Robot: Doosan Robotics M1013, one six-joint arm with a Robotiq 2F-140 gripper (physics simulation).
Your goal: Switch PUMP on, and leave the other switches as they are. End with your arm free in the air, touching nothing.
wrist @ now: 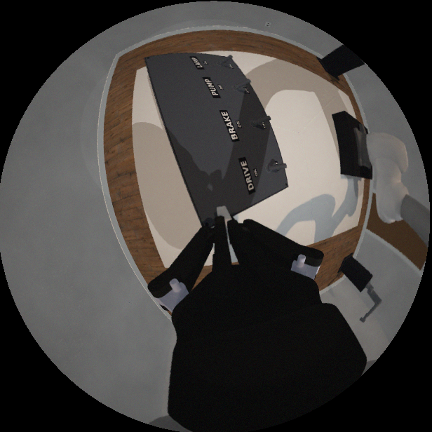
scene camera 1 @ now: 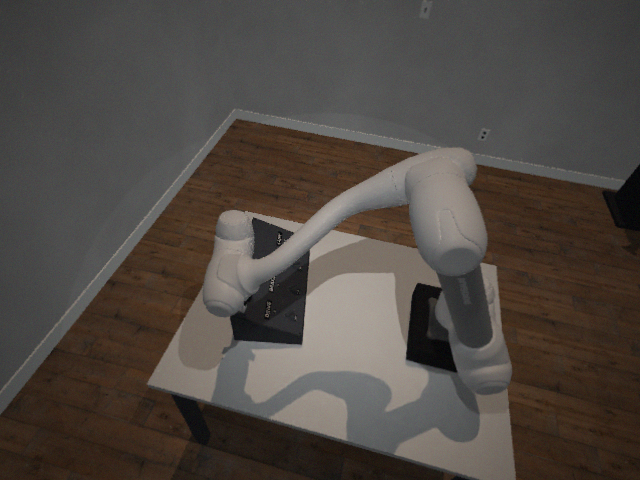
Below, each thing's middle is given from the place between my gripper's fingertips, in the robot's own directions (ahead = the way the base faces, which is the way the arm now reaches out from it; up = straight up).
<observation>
The dark switch panel [scene camera 1: 264, 320] is 230 mm to the right of my hand, 100 mm below it and 30 mm behind it.
</observation>
